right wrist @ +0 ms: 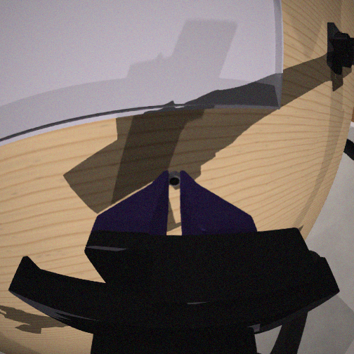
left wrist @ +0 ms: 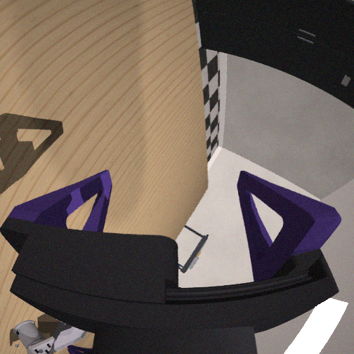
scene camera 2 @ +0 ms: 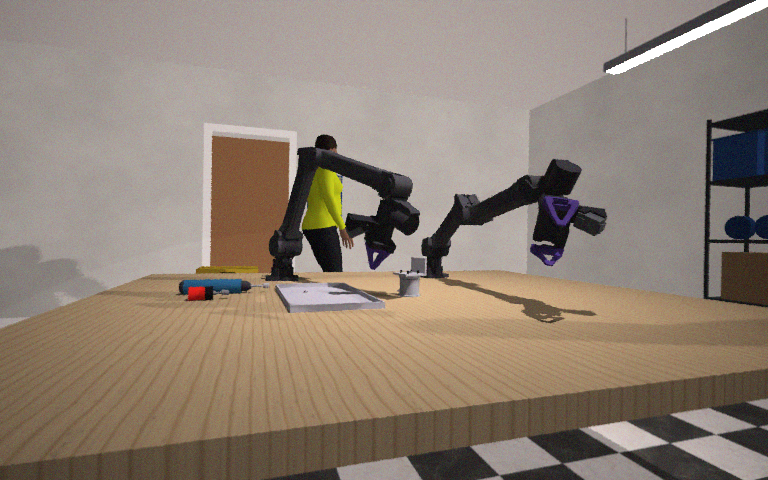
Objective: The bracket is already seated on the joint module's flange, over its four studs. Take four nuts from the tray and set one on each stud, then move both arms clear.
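Where they show: left gripper, between the fingertips: [scene camera 2: 554, 246]; right gripper, between the fingertips: [scene camera 2: 372, 268]; left arm's base, origin of its link: [scene camera 2: 432, 277]; right arm's base, origin of its link: [scene camera 2: 282, 279].
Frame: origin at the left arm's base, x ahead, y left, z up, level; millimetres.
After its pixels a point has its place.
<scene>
The joint module [scene camera 2: 408, 286] {x 430, y -458, z 30 mm} [left wrist: 26, 331] stands on the table with the grey bracket [scene camera 2: 417, 264] {x 408, y -410, z 90 mm} on top. Dark stud tips show there; I cannot tell which carry nuts. The shallow pale tray [scene camera 2: 336, 302] {x 437, y -689, z 3 mm} [right wrist: 100, 45] lies left of the module in the scene view, with a tiny part [scene camera 2: 305, 291] {x 246, y -694, z 8 mm} in it, too small to identify. My right gripper [scene camera 2: 375, 267] {x 350, y -531, z 78 mm} [right wrist: 174, 177] is shut on a small dark nut [right wrist: 174, 180], above the table between tray and module, near the tray's edge. My left gripper [scene camera 2: 555, 234] {x 860, y -420, z 155 mm} [left wrist: 174, 177] is open and empty, high to the right of the module.
A blue tool [scene camera 2: 215, 285] {x 141, y -919, z 26 mm} and a red-ended tool [scene camera 2: 198, 293] {x 241, y -978, z 19 mm} lie left of the tray. A yellow object [scene camera 2: 226, 269] is at the back left. A person in a yellow top [scene camera 2: 323, 200] stands behind the table. A shelf rack [scene camera 2: 707, 209] stands at the far right.
</scene>
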